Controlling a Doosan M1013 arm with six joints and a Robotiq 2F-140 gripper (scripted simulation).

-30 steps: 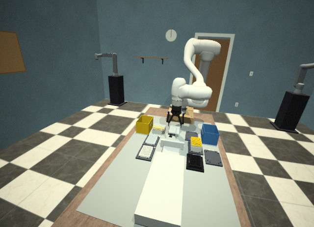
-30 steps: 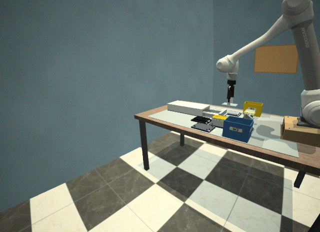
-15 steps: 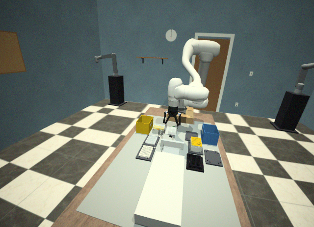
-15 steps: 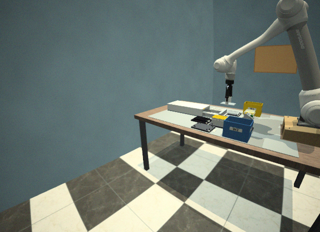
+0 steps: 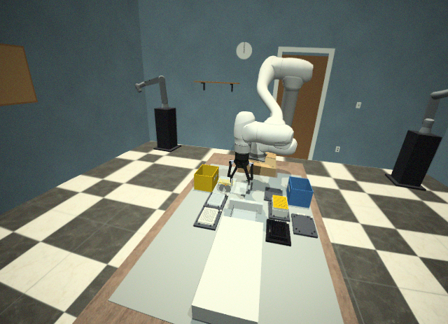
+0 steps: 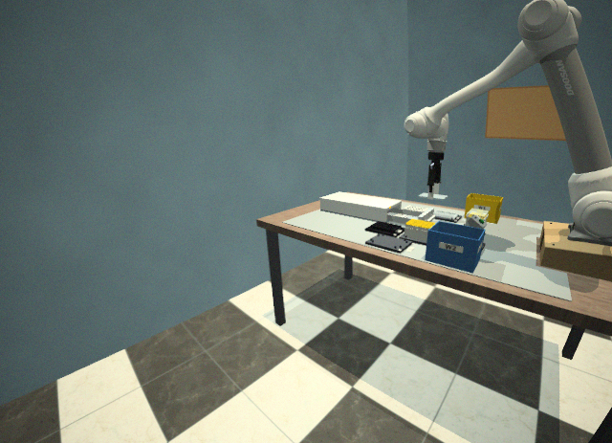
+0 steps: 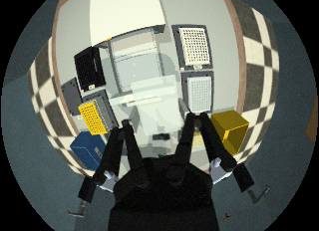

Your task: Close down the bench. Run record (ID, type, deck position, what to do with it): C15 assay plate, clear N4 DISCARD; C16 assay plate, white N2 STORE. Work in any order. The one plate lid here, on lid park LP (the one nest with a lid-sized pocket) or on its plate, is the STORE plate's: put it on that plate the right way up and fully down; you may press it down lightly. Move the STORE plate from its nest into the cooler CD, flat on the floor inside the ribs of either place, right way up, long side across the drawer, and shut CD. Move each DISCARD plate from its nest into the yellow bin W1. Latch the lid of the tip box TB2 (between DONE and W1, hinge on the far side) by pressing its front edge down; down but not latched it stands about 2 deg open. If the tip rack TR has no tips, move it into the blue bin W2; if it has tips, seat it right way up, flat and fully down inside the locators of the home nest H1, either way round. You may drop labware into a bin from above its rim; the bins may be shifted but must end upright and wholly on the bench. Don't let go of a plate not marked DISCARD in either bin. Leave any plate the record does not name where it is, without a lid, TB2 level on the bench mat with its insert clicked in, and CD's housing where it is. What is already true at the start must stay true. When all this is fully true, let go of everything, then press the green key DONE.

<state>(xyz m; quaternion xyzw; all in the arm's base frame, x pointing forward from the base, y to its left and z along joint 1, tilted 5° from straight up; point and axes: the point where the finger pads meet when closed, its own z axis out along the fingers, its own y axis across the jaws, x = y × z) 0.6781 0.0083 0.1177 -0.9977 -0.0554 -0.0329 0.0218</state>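
Right now my hand is 150 mm short of the white plate, 130 mm to the left of it and 150 mm above it. Also, from my hand: clear plate lid: 20 mm below; cooler drawer: 110 mm ahead, 60 mm to the left, 140 mm below; clear plate: 20 mm behind, 150 mm to the right, 150 mm below.
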